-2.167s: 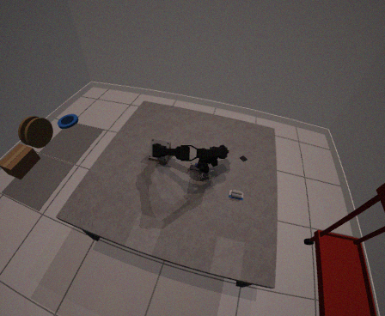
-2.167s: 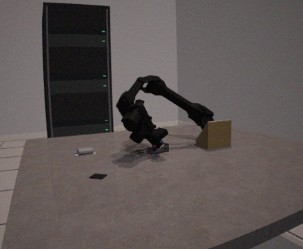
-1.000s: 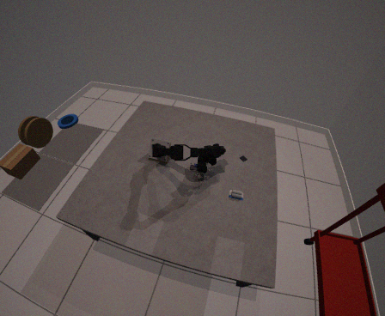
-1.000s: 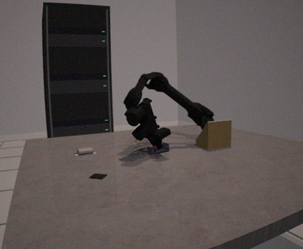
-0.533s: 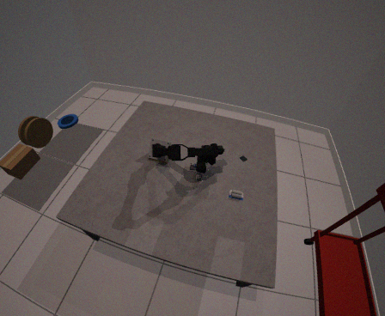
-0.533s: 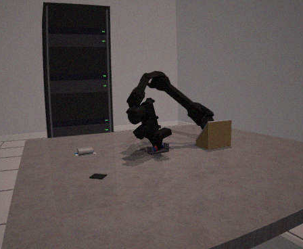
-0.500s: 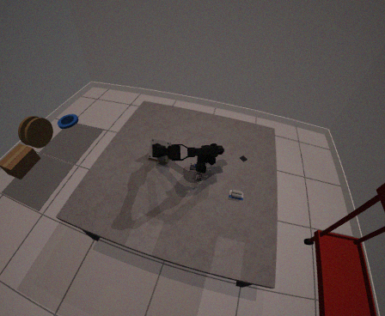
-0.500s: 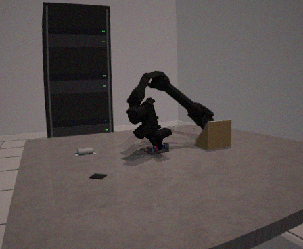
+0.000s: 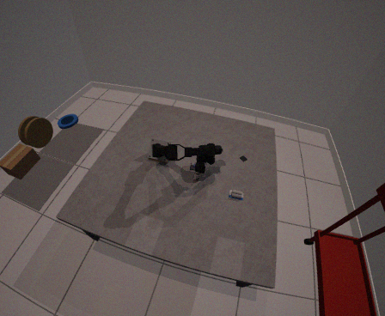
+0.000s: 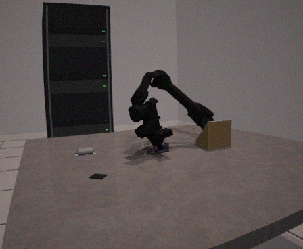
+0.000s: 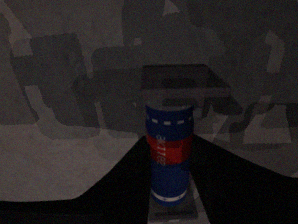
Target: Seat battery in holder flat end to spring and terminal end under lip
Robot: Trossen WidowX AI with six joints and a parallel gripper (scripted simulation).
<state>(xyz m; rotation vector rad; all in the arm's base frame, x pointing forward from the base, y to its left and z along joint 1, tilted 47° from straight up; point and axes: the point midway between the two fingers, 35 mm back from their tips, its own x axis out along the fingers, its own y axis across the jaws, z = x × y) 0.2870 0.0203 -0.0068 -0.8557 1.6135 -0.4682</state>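
The battery lies 1 cm above my gripper tip. From my gripper tip the other things lie so: black square (28 cm ahead, 23 cm to the left, 1 cm below).
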